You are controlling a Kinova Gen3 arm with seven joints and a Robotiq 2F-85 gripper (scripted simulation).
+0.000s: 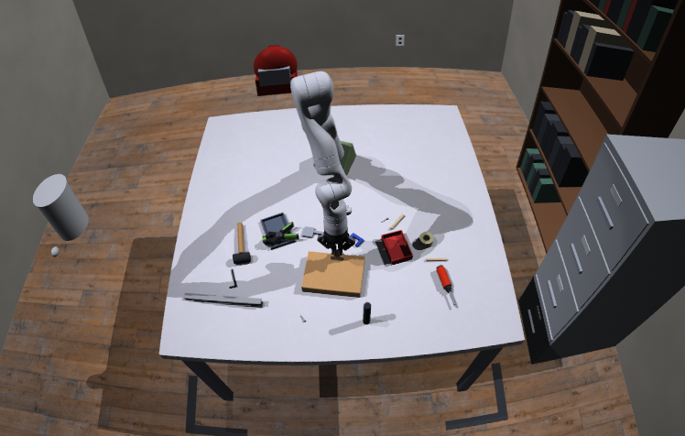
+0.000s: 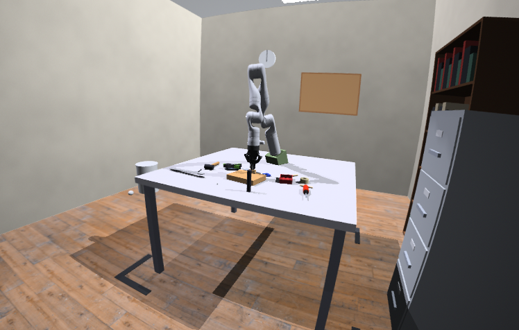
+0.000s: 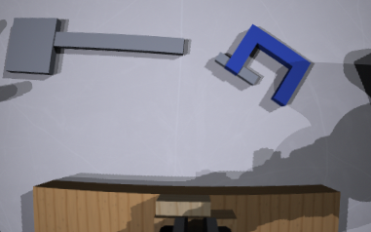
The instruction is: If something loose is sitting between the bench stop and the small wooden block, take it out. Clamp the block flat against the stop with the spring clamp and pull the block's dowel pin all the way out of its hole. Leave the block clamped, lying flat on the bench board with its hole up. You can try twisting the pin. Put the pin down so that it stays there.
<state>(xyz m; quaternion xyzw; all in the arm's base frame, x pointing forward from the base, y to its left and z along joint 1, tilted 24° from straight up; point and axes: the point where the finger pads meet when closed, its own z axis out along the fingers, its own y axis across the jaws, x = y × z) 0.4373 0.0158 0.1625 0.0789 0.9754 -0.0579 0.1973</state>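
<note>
The round dowel pin is 20 mm below my hand. Also, from my hand: grey t-shaped tool (130 mm behind, 70 mm to the right, 70 mm below); then wooden bench board (50 mm below, 50 mm ahead, 20 mm to the right); then wooden block (30 mm below).
</note>
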